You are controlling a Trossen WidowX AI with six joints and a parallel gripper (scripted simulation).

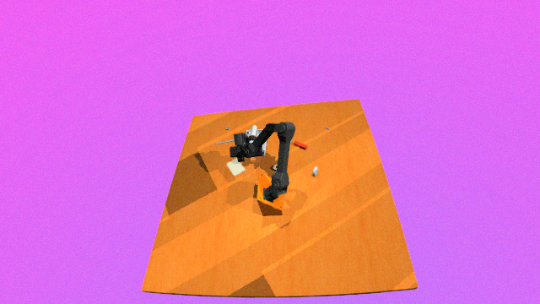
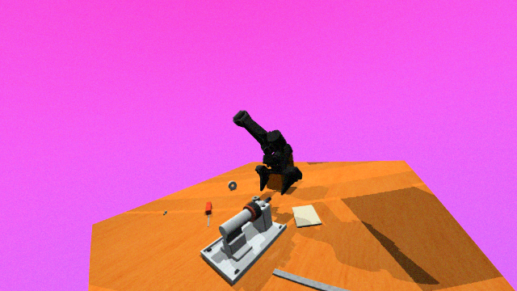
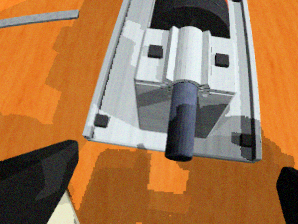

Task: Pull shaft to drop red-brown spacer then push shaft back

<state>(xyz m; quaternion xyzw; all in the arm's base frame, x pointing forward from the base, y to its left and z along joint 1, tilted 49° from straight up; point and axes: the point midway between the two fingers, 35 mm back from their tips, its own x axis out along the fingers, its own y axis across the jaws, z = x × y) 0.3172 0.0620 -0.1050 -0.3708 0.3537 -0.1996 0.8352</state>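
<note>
My gripper tip is 8 cm short of the dark grey shaft, 1 cm to the left of it and 2 cm above it. From my gripper tip the other things lie so: cream card 4 cm behind, 11 cm to the left, 9 cm below; then dark spacer 11 cm ahead, 1 cm to the right, 2 cm below; then red-brown spacer 12 cm ahead, 1 cm to the right, 2 cm below.
</note>
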